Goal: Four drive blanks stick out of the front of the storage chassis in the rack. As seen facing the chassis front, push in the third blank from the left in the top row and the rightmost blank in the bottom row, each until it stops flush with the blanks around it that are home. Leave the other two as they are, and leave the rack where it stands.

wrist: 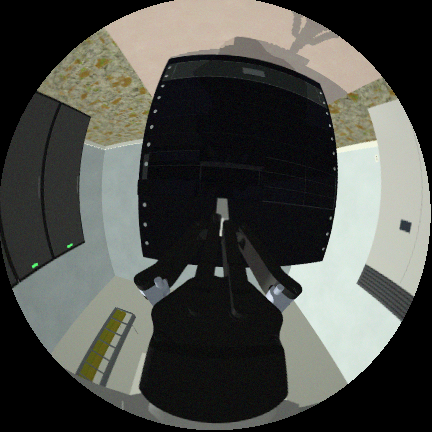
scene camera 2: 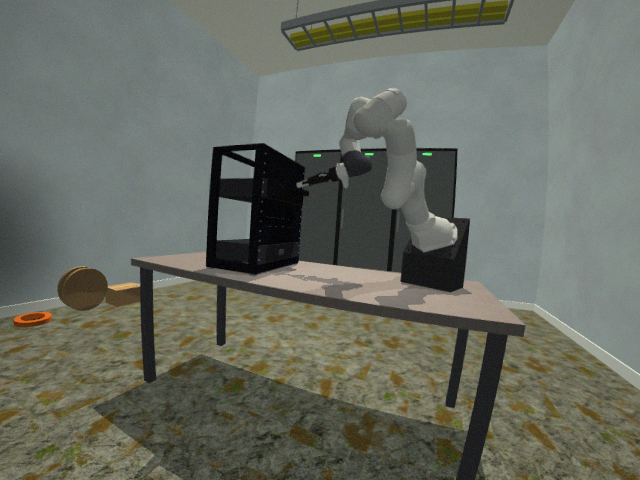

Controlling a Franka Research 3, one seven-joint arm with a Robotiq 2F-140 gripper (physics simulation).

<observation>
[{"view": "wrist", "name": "my gripper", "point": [221, 205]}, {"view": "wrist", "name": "black rack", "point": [257, 133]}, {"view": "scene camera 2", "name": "black rack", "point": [273, 192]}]
</observation>
